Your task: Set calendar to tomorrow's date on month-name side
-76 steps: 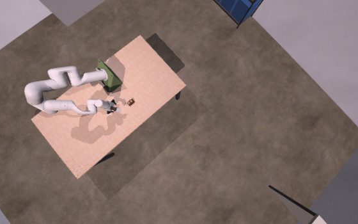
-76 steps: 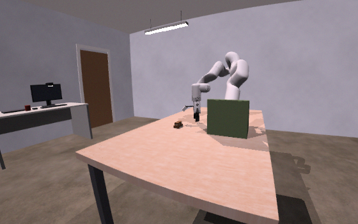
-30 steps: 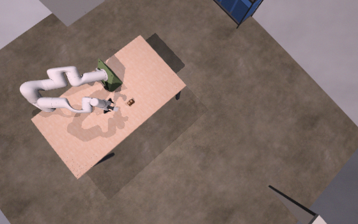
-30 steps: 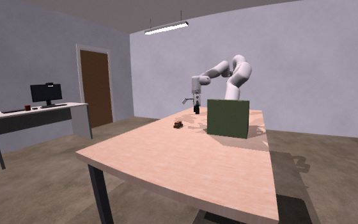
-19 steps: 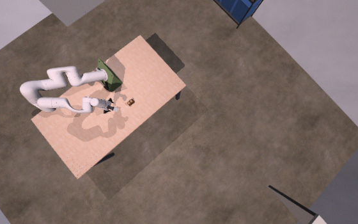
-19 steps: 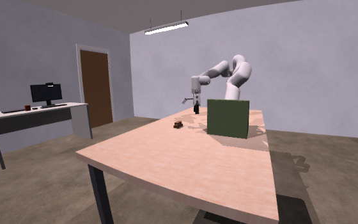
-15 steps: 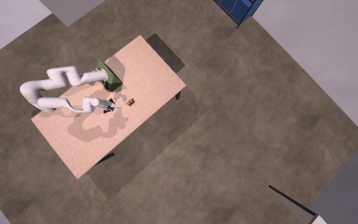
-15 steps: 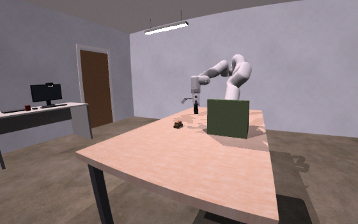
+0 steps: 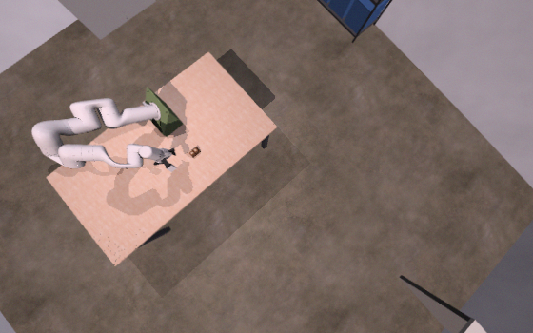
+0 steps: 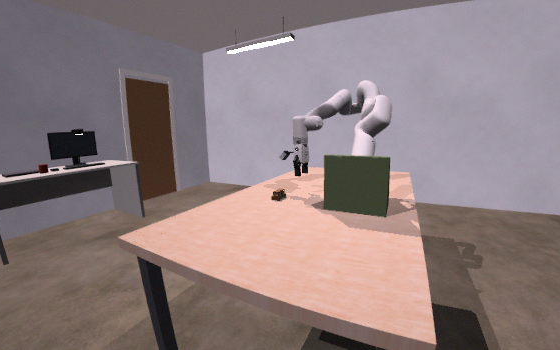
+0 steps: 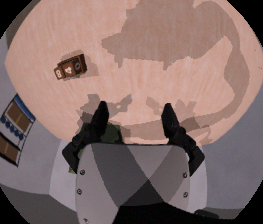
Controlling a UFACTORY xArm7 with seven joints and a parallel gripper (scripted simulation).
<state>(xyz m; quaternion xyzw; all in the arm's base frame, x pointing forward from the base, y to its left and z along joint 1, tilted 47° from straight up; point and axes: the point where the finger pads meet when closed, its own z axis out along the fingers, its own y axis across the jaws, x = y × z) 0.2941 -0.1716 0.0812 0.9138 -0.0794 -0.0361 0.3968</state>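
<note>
The digit cube is 130 mm to the left of my hand, 80 mm below it and 70 mm ahead of it. The rest, counted from my hand: tray: 140 mm to the left, 90 mm below, 70 mm ahead; then calendar cube: 160 mm to the left, 80 mm below, 70 mm ahead.
</note>
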